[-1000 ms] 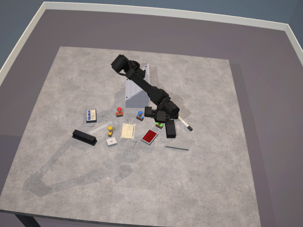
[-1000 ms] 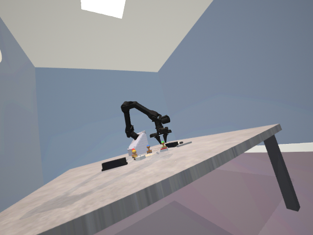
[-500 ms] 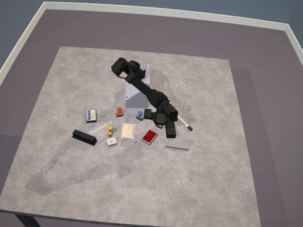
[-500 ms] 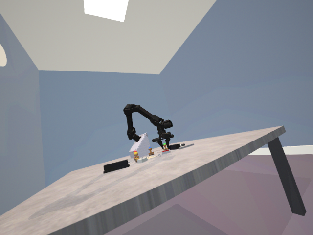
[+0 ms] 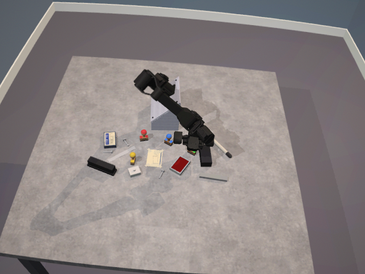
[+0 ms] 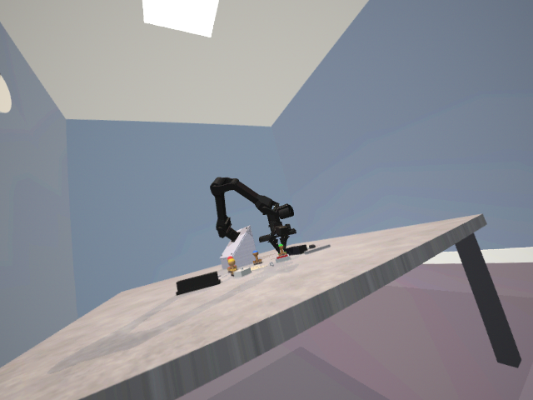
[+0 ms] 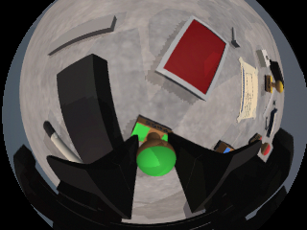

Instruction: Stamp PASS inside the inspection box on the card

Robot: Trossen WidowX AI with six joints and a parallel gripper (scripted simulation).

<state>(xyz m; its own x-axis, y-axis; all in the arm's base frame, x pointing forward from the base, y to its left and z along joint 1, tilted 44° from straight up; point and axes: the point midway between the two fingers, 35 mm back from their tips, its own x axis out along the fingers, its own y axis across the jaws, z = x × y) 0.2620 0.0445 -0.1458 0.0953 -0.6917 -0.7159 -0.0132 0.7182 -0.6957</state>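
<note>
Now: gripper tip 90 mm short of the red ink pad, 50 mm to the left of it and 20 mm above it. Also, from my gripper tip: blue-knobbed stamp: 50 mm behind, 120 mm to the right; then black box: 20 mm ahead, 60 mm to the left, 10 mm below; then green-knobbed stamp: right at my gripper tip.
</note>
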